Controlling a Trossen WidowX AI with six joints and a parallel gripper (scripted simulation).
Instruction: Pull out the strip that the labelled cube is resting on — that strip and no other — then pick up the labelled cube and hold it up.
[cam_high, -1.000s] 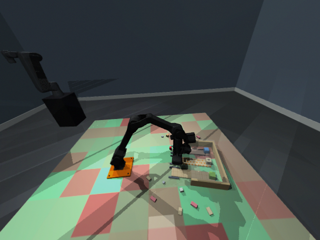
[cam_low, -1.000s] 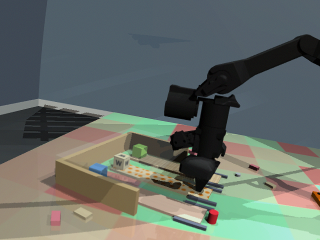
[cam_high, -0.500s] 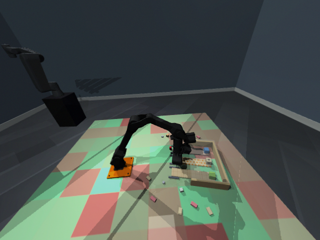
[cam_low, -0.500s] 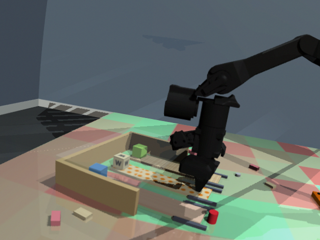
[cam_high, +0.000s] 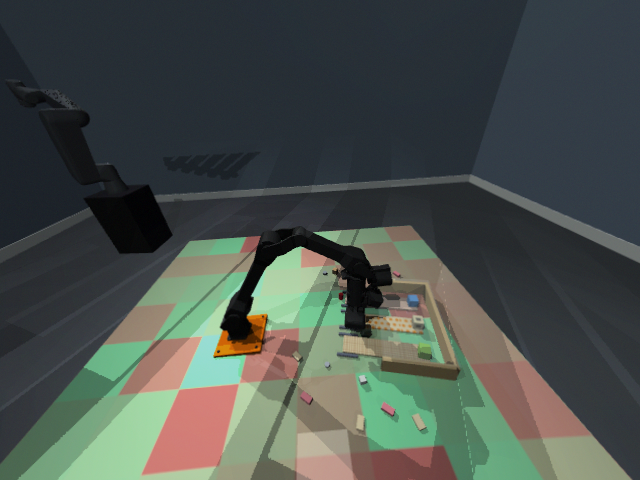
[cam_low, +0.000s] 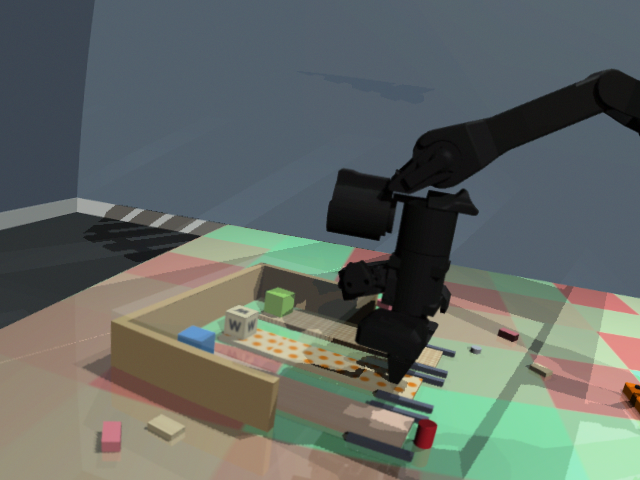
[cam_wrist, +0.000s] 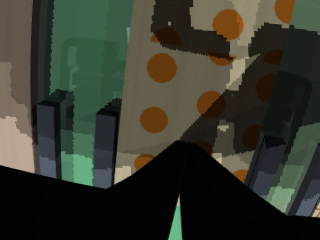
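Now: the labelled cube 200 mm ahead of my gripper tip, 30 mm to the right of it and 20 mm above it. Also, from my gripper tip: red cylinder 40 mm behind, 100 mm to the left, 10 mm above.
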